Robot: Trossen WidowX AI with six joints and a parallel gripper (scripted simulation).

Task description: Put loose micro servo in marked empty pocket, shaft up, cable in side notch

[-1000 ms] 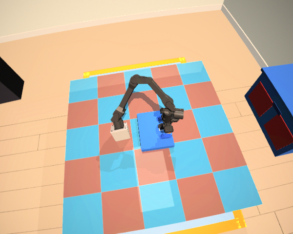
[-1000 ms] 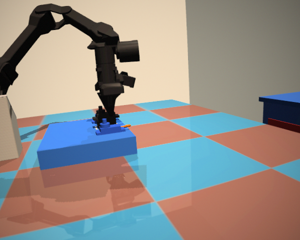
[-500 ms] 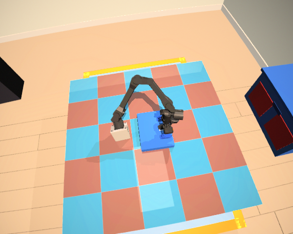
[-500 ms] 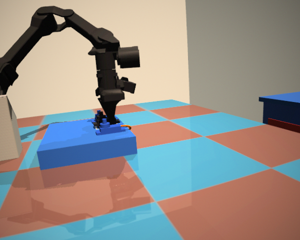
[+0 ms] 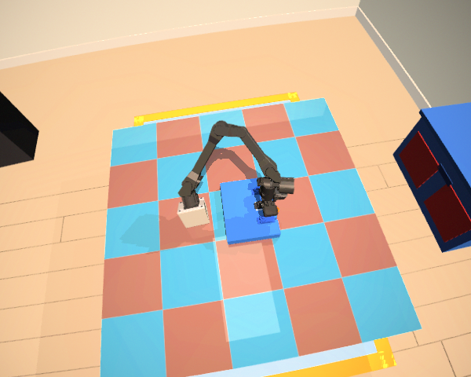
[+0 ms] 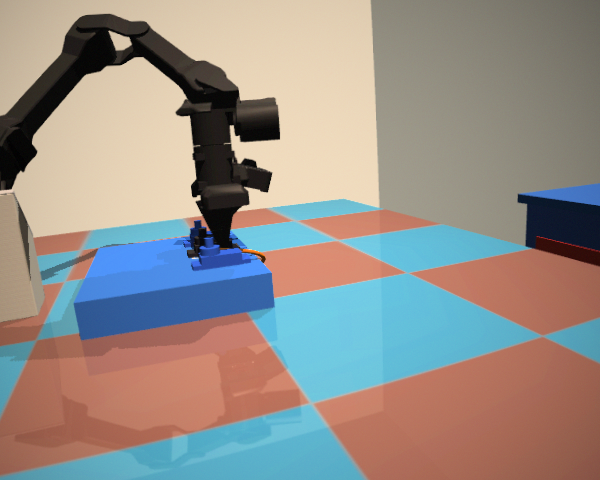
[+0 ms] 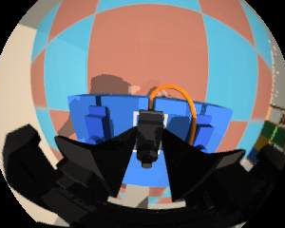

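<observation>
Right now the blue deck is 12 cm behind my gripper tip, 3 cm below it and 1 cm to the left of it.
</observation>
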